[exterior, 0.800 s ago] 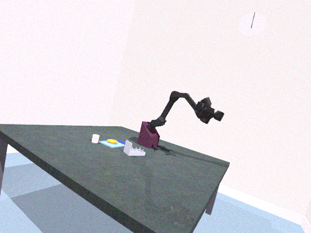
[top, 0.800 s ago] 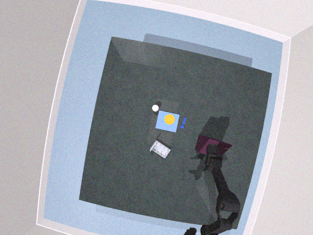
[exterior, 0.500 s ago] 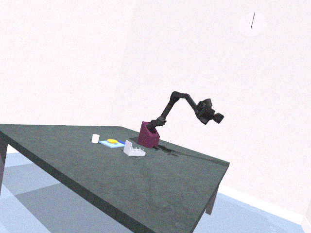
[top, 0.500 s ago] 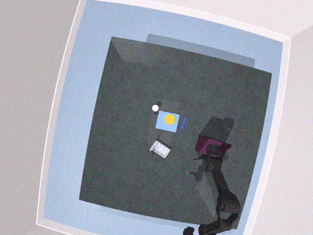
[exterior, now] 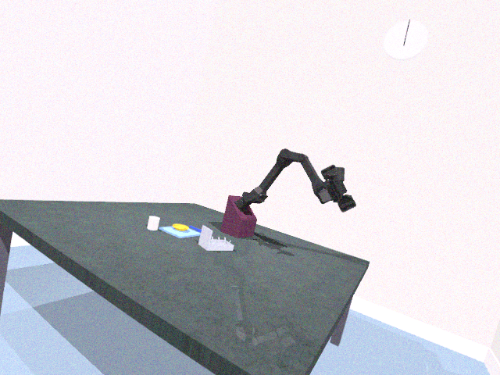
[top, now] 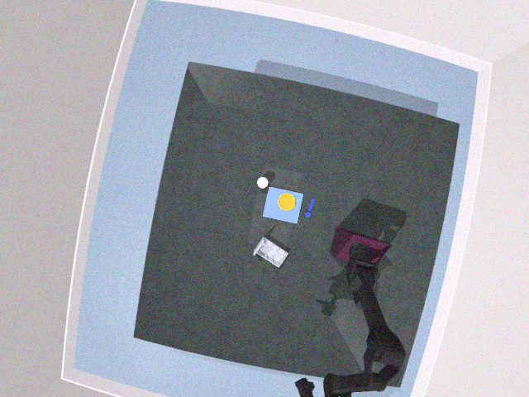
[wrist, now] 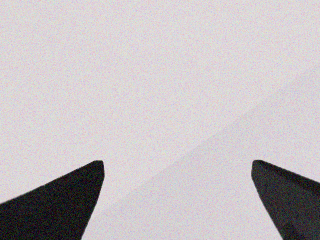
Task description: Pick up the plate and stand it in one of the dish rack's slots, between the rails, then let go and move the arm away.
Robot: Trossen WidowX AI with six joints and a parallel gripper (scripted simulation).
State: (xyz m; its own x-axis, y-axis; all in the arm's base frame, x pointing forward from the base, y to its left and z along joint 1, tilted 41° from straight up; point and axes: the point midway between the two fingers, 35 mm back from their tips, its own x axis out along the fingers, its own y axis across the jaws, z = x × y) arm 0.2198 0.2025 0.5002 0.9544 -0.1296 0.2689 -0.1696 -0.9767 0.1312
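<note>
My gripper tip is 2 cm past the yellow plate, 63 cm to the left of it and 35 cm above it. Also, from my gripper tip: white cup 9 cm ahead, 70 cm to the right, 34 cm below; then blue utensil 12 cm behind, 61 cm to the right, 36 cm below; then dish rack 3 cm ahead, 41 cm to the right, 34 cm below.
</note>
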